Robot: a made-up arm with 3 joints. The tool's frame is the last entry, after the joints. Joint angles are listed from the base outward. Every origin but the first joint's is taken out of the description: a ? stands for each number. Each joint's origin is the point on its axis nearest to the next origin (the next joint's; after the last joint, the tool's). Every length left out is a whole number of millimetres.
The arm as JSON. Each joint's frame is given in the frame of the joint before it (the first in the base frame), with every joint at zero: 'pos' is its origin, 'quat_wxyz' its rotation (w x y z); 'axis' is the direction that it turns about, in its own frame. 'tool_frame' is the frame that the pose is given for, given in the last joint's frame.
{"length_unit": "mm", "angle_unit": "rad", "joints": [
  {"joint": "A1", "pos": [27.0, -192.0, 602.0], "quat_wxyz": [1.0, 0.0, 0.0, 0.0], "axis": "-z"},
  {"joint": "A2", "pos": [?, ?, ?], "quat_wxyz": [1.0, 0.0, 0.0, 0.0], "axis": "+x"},
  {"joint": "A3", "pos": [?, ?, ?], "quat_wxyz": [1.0, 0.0, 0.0, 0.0], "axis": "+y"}
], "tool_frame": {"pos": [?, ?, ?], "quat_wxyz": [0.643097, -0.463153, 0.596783, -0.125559]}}
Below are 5 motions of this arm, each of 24 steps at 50 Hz.
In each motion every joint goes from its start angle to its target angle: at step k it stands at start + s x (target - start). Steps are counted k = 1, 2, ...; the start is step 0. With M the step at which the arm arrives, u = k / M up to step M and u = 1 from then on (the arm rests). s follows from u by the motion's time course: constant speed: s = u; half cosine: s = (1 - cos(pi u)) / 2; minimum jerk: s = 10 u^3 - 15 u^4 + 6 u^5.
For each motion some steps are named. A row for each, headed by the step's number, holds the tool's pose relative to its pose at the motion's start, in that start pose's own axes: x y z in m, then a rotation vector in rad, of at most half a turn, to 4 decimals.
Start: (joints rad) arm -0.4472 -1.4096 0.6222
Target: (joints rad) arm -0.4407 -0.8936 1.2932
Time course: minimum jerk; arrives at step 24
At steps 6, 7, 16, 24:
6: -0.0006 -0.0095 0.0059 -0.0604 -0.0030 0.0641
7: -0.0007 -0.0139 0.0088 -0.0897 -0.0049 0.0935
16: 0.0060 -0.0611 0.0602 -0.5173 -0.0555 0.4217
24: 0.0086 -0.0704 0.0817 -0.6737 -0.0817 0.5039

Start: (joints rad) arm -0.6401 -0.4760 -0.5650
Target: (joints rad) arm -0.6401 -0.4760 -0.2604
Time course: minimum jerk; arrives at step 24
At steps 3, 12, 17, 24:
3: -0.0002 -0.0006 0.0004 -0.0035 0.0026 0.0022
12: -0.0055 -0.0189 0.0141 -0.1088 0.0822 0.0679
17: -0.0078 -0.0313 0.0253 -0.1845 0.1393 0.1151
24: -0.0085 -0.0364 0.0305 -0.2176 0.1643 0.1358

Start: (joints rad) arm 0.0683 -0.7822 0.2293
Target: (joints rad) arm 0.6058 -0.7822 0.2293
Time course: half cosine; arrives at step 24
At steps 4, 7, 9, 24:
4: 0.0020 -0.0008 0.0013 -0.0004 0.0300 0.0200
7: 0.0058 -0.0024 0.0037 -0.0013 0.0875 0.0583
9: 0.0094 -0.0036 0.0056 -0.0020 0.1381 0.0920
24: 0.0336 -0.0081 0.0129 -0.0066 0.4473 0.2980

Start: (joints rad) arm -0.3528 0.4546 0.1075
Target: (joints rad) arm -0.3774 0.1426 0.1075
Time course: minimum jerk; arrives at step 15
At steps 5, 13, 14, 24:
5: -0.0011 -0.0003 -0.0001 -0.0168 0.0286 -0.0567
13: -0.0054 -0.0011 -0.0004 -0.0773 0.1312 -0.2665
14: -0.0055 -0.0011 -0.0004 -0.0786 0.1334 -0.2710
24: -0.0055 -0.0011 -0.0004 -0.0788 0.1337 -0.2718

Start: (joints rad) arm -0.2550 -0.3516 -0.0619
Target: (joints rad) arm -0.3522 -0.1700 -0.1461
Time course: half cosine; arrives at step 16
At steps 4, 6, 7, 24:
4: 0.0003 0.0023 -0.0011 0.0117 -0.0286 0.0150
6: 0.0006 0.0049 -0.0023 0.0245 -0.0599 0.0320
7: 0.0007 0.0065 -0.0030 0.0319 -0.0778 0.0421
24: 0.0014 0.0165 -0.0068 0.0779 -0.1890 0.1091

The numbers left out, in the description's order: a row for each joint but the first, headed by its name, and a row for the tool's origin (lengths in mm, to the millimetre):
A2: 132.0 50.0 0.0
A3: 0.0 -17.0 -119.0
tool: -112.0 0.0 113.0

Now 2 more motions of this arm.
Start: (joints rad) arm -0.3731 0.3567 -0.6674
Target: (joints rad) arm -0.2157 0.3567 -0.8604
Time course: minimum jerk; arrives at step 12
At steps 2, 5, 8, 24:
2: 0.0005 0.0011 -0.0002 0.0081 -0.0004 -0.0062
5: 0.0048 0.0103 -0.0019 0.0784 -0.0043 -0.0619
8: 0.0123 0.0236 -0.0030 0.1755 -0.0106 -0.1450
24: 0.0163 0.0298 -0.0031 0.2202 -0.0139 -0.1857

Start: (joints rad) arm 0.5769 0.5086 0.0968
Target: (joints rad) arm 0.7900 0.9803 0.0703
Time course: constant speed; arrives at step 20
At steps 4, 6, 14, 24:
4: 0.0022 -0.0001 0.0004 0.0625 -0.0328 0.0775
6: 0.0032 -0.0001 0.0006 0.0942 -0.0503 0.1154
14: 0.0069 0.0002 0.0019 0.2239 -0.1273 0.2618
24: 0.0092 0.0005 0.0033 0.3232 -0.1928 0.3659

